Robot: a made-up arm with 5 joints.
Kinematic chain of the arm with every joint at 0, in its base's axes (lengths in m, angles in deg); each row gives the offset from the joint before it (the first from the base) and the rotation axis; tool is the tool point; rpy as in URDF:
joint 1: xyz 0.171 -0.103 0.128 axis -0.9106 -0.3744 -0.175
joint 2: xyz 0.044 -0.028 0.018 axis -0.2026 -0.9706 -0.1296
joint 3: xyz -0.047 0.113 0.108 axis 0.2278 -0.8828 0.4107
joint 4: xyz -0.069 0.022 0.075 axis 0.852 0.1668 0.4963
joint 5: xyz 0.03 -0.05 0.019 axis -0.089 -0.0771 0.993
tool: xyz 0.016 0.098 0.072 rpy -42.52 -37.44 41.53
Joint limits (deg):
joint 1: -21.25..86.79
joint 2: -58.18..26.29
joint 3: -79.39..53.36
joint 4: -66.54..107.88
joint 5: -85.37..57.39
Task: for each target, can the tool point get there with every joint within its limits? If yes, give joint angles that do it. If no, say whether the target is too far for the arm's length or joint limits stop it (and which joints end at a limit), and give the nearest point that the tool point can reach.
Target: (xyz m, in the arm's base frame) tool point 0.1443 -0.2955 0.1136
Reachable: no: joint limits stop it (at a limit: joint 1, joint 3, joint 5) | nearest point 0.1130 -0.1761 0.2536 | short by 0.187 m
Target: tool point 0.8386 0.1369 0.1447
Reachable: no: too far | nearest point 0.5043 -0.0109 0.2134 | short by 0.372 m
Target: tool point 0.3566 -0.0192 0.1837
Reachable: yes | joints 5.19 -45.26 -52.08 89.70 -61.39
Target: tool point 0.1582 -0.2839 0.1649
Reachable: no: joint limits stop it (at a limit: joint 1, joint 3, joint 5) | nearest point 0.1565 -0.1977 0.2759 | short by 0.141 m
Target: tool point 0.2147 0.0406 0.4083
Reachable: yes | joints 12.75 -12.52 12.75 33.98 -38.88
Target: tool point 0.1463 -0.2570 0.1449
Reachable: no: joint limits stop it (at a limit: joint 1, joint 3, joint 5) | nearest point 0.1196 -0.1742 0.2536 | short by 0.139 m
